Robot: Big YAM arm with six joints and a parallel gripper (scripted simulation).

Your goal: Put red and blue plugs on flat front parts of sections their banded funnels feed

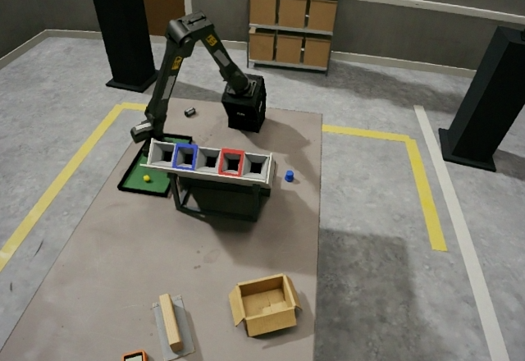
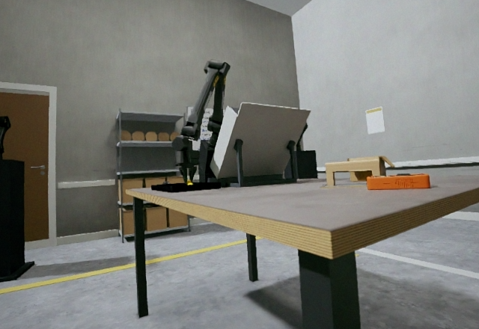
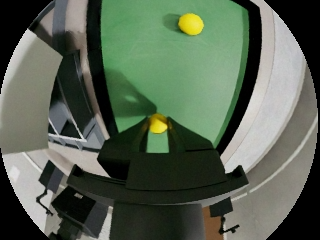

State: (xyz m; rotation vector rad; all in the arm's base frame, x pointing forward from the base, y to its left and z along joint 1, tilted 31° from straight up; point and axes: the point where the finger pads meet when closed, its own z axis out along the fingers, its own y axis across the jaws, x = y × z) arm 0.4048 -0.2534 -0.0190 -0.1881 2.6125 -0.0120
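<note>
Right now my hand is 30 mm to the left of the green marble tray and 20 mm above it. From my hand the other things lie so: orange device: 800 mm ahead, 340 mm to the left, 20 mm below; then white cover: 80 mm ahead, 320 mm to the left, 180 mm above; then cardboard box: 490 mm ahead, 620 mm to the left, 10 mm above.
</note>
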